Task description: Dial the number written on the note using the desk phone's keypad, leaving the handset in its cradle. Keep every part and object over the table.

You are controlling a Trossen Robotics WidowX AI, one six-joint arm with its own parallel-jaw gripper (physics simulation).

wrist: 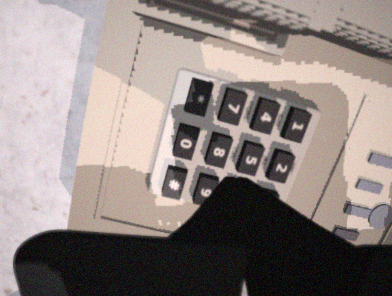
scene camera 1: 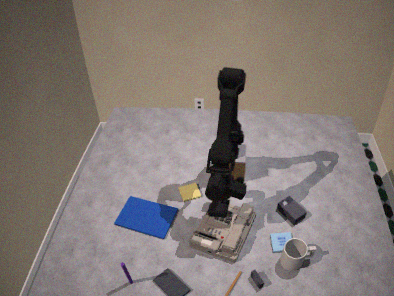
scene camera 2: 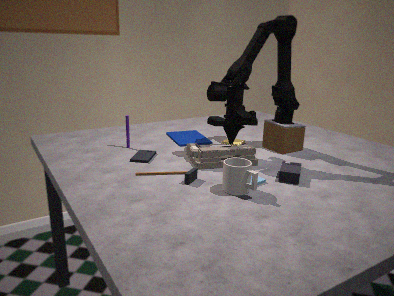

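Seen in the pictures: gripper, fingertip midpoint: (wrist: 234, 188) (scene camera 2: 231, 144); arm's base, link origin: (scene camera 2: 283, 122).
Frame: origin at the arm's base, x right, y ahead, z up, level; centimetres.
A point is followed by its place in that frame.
The beige desk phone (scene camera 1: 204, 244) @(x 2.7, y 39.1, z -6.6 cm) (scene camera 2: 220, 156) (wrist: 117, 115) @(x -2.8, y 19.8, z -8.6 cm) stands on the table, with its handset (scene camera 1: 241, 227) @(x -8.6, y 31.2, z -5.1 cm) lying in the cradle. The keypad (wrist: 218, 150) @(x -1.7, y 24.1, z -7.9 cm) shows large in the wrist view. My gripper (scene camera 1: 218, 214) @(x -0.8, y 24.5, z -6.0 cm) (scene camera 2: 231, 144) @(x -0.8, y 24.5, z -6.0 cm) (wrist: 234, 188) @(x -0.8, y 24.5, z -6.0 cm) is shut and empty, pointing down low over the keypad. In the wrist view its tip covers the 6 and 3 key area, just beside the 5 key (wrist: 250, 158) @(x -1.3, y 25.5, z -7.9 cm); whether it touches a key I cannot tell. A light-blue note (scene camera 1: 281, 242) @(x -23.3, y 32.4, z -9.9 cm) (scene camera 2: 258, 180) @(x -26.1, y 30.2, z -9.9 cm) with writing too small to read lies beside the mug. A yellow pad (scene camera 1: 190, 192) @(x 13.3, y 14.4, z -9.9 cm) lies behind the phone.
The white mug (scene camera 1: 294, 256) @(x -28.3, y 37.7, z -10.1 cm) (scene camera 2: 236, 177) @(x -30.7, y 41.4, z -5.4 cm) stands near the blue note. A dark box (scene camera 1: 291, 210) @(x -26.0, y 19.6, z -7.3 cm) (scene camera 2: 290, 173) @(x -30.0, y 21.4, z -7.6 cm), blue folder (scene camera 1: 146, 217) @(x 26.8, y 29.4, z -10.1 cm) (scene camera 2: 189, 137) @(x 26.1, y 28.7, z -10.1 cm), upright purple pen (scene camera 1: 127, 273) @(x 23.7, y 56.7, z -3.8 cm) (scene camera 2: 127, 132) @(x 23.6, y 56.7, z -4.5 cm), dark flat pad (scene camera 1: 171, 283) @(x 10.6, y 54.2, z -9.9 cm) (scene camera 2: 143, 156) @(x 8.9, y 55.2, z -10.0 cm), pencil (scene camera 2: 160, 173) @(x -7.7, y 55.0, z -10.5 cm) and small dark block (scene camera 1: 257, 279) @(x -16.4, y 49.2, z -7.7 cm) (scene camera 2: 191, 176) @(x -17.7, y 48.8, z -8.8 cm) surround the phone.
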